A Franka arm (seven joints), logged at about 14 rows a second.
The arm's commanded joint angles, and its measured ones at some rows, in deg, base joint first. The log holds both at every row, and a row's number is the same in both.
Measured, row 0: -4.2 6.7 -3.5 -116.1 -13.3 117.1 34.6
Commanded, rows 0 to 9: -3.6 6.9 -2.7 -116.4 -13.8 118.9 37.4; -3.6 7.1 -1.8 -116.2 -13.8 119.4 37.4; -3.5 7.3 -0.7 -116.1 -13.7 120.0 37.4; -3.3 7.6 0.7 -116.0 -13.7 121.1 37.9; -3.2 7.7 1.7 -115.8 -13.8 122.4 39.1; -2.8 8.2 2.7 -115.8 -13.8 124.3 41.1; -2.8 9.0 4.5 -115.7 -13.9 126.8 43.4; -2.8 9.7 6.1 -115.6 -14.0 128.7 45.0; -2.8 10.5 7.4 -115.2 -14.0 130.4 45.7; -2.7 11.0 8.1 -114.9 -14.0 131.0 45.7
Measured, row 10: -3.4 7.9 5.6 -115.2 -13.6 128.5 41.4
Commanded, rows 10 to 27: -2.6 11.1 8.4 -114.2 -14.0 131.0 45.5; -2.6 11.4 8.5 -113.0 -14.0 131.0 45.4; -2.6 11.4 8.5 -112.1 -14.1 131.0 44.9; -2.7 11.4 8.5 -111.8 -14.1 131.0 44.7; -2.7 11.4 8.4 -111.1 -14.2 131.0 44.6; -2.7 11.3 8.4 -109.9 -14.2 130.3 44.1; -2.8 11.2 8.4 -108.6 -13.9 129.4 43.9; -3.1 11.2 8.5 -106.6 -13.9 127.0 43.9; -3.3 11.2 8.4 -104.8 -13.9 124.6 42.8; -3.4 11.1 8.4 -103.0 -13.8 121.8 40.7; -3.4 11.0 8.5 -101.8 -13.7 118.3 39.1; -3.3 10.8 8.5 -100.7 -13.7 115.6 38.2; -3.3 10.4 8.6 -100.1 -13.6 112.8 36.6; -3.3 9.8 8.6 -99.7 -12.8 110.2 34.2; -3.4 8.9 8.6 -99.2 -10.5 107.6 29.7; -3.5 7.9 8.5 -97.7 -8.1 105.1 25.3; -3.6 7.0 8.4 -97.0 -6.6 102.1 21.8; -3.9 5.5 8.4 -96.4 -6.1 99.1 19.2
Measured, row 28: -3.2 8.5 8.3 -98.0 -8.6 104.5 25.1
